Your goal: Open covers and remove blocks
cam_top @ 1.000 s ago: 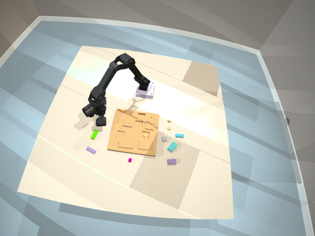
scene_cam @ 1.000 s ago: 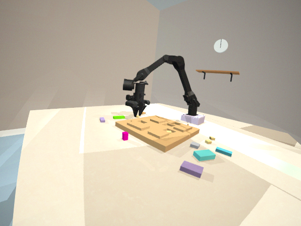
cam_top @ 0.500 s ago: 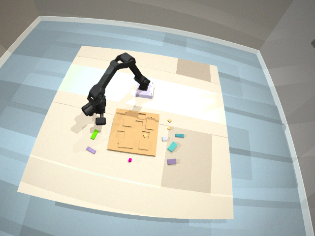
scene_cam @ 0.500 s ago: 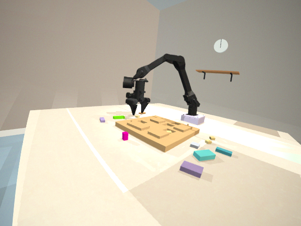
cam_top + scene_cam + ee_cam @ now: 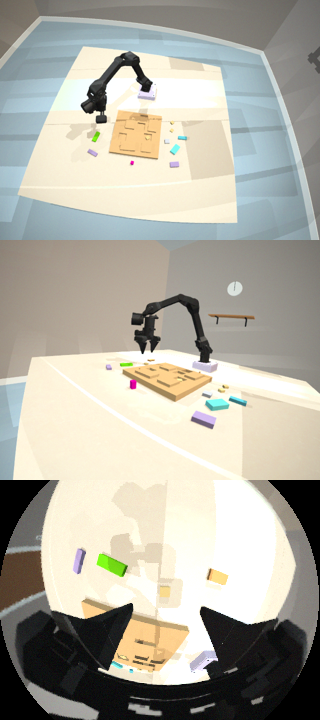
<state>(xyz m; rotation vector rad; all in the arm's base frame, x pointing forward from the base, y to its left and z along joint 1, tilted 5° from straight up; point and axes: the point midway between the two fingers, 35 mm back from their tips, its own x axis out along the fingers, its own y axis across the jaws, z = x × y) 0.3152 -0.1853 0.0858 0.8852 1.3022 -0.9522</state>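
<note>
Right now my gripper tip is 25 cm to the right of the tan puzzle board, 5 cm above it and 3 cm short of it. Also, from my gripper tip: green block: 12 cm ahead, 6 cm below, 1 cm to the right; magenta block: 26 cm to the left, 22 cm ahead, 6 cm below; orange block: 9 cm behind, 8 cm to the right, 6 cm below.
</note>
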